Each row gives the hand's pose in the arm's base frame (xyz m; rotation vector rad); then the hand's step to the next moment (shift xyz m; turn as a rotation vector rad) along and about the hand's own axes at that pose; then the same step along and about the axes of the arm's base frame.
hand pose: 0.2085 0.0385 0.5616 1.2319 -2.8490 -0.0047
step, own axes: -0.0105 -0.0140 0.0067 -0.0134 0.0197 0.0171
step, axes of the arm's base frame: 0.0171 -0.0020 -0.0073 -0.0058 0.0230 -0.0172
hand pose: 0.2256 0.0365 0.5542 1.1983 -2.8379 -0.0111
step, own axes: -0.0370 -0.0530 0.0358 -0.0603 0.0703 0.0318
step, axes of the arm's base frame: 0.0616 -0.0111 -0.0393 -0.0102 0.0917 -0.0328
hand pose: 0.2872 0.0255 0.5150 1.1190 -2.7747 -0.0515
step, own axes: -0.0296 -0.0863 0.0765 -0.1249 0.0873 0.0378
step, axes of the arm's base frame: 0.0688 -0.0436 -0.0868 0.0231 0.1485 -0.0454
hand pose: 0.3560 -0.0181 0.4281 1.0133 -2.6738 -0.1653
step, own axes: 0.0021 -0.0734 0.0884 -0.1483 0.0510 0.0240
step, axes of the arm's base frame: 0.0187 -0.0555 -0.0989 0.0669 0.1368 -0.0446
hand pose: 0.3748 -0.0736 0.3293 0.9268 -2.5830 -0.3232
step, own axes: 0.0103 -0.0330 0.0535 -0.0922 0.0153 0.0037
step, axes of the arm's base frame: -0.0113 -0.0270 -0.0566 0.0555 0.0717 -0.0231
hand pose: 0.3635 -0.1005 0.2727 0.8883 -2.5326 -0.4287
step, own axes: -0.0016 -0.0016 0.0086 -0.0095 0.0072 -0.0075
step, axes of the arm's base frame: -0.0022 0.0011 -0.0086 0.0066 0.0104 0.0068
